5 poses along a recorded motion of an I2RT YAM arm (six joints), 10 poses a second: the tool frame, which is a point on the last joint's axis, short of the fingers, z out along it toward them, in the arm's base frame.
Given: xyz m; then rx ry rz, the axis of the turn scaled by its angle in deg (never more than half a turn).
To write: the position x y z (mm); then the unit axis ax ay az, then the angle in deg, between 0 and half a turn. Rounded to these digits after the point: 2 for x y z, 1 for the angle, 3 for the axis.
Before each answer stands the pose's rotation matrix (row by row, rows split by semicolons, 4 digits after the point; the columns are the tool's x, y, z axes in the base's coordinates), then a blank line. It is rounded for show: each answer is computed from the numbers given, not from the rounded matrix.
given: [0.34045, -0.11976, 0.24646, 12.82, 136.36, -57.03]
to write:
-0.8375 0.3487 0.4206; -0.0546 0.7126 -0.6994; -0.5436 -0.6088 -0.5778

[340.45, -119.76, 246.46, 0.086, 0.919, -0.384, 148.4]
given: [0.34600, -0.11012, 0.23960, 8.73, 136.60, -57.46]
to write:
-0.8458 0.3028 0.4393; -0.1023 0.7161 -0.6905; -0.5236 -0.6289 -0.5747

[346.00, -110.12, 239.60, 0.059, 0.920, -0.387, 148.5]
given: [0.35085, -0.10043, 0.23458, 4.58, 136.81, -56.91]
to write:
-0.8485 0.2548 0.4637; -0.1493 0.7256 -0.6718; -0.5076 -0.6393 -0.5776

[350.85, -100.43, 234.58, 0.031, 0.923, -0.384, 148.2]
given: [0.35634, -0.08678, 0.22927, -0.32, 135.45, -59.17]
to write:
-0.8463 0.2096 0.4898; -0.2169 0.7041 -0.6761; -0.4866 -0.6784 -0.5504

[356.34, -86.78, 229.27, -0.002, 0.916, -0.400, 147.8]
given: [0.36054, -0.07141, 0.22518, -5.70, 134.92, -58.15]
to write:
-0.8362 0.1498 0.5276; -0.2807 0.7096 -0.6463; -0.4712 -0.6885 -0.5513

[360.54, -71.41, 225.18, -0.039, 0.918, -0.396, 147.0]
